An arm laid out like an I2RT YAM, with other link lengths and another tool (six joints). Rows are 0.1 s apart.
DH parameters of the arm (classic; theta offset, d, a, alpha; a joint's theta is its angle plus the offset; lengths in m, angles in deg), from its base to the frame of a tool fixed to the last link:
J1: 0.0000 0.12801 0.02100 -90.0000
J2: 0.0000 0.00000 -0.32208 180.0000
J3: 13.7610 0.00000 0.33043 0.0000
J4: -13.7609 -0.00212 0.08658 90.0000
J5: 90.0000 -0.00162 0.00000 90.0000
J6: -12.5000 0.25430 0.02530 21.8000
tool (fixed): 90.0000 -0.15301 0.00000 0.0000
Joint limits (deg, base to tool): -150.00..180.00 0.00..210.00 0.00..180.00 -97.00..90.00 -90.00..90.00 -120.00..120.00
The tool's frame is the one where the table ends.
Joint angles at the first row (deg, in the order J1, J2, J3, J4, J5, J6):
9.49, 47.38, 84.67, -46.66, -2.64, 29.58
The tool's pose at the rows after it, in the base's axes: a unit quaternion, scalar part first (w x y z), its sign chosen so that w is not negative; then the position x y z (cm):
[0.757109 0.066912 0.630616 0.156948 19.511 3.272 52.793]
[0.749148 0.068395 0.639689 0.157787 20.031 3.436 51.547]
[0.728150 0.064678 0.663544 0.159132 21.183 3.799 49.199]
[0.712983 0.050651 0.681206 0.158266 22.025 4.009 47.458]
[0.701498 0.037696 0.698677 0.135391 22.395 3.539 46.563]
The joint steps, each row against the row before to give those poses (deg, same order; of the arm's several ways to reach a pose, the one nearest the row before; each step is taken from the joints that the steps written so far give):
0.00, -0.16, -0.50, 0.19, -0.09, 0.13
0.00, -0.23, -2.17, 0.61, -0.22, 0.28
-0.03, 0.63, -3.10, 0.18, -0.99, -0.13
0.03, 0.63, -2.17, 0.11, -1.04, -1.37
0.00, 1.05, -0.03, -1.80, 1.38, -2.38

